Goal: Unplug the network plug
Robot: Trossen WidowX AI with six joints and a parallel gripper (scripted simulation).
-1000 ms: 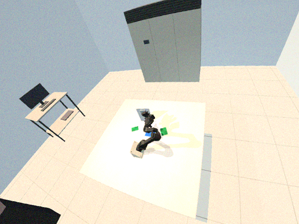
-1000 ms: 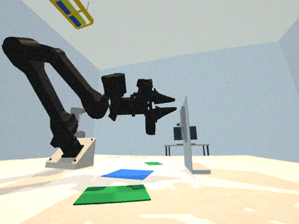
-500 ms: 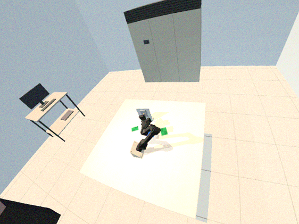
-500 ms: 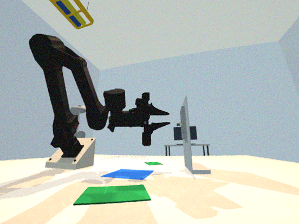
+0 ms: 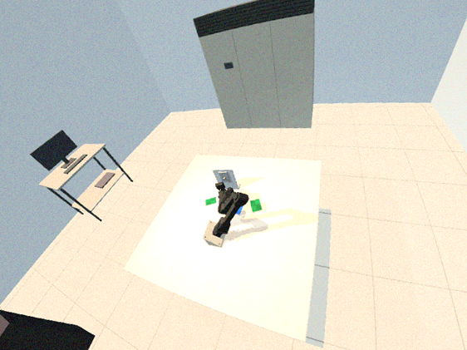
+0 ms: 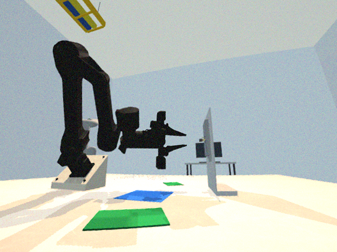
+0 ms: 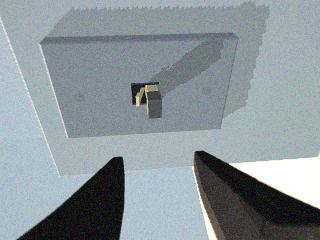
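My gripper tip is now 60 mm short of the network plug. The rest, counted from my gripper tip: blue square: 160 mm below, 110 mm behind, 90 mm to the right; then upright grey panel: 80 mm ahead, 50 mm below.
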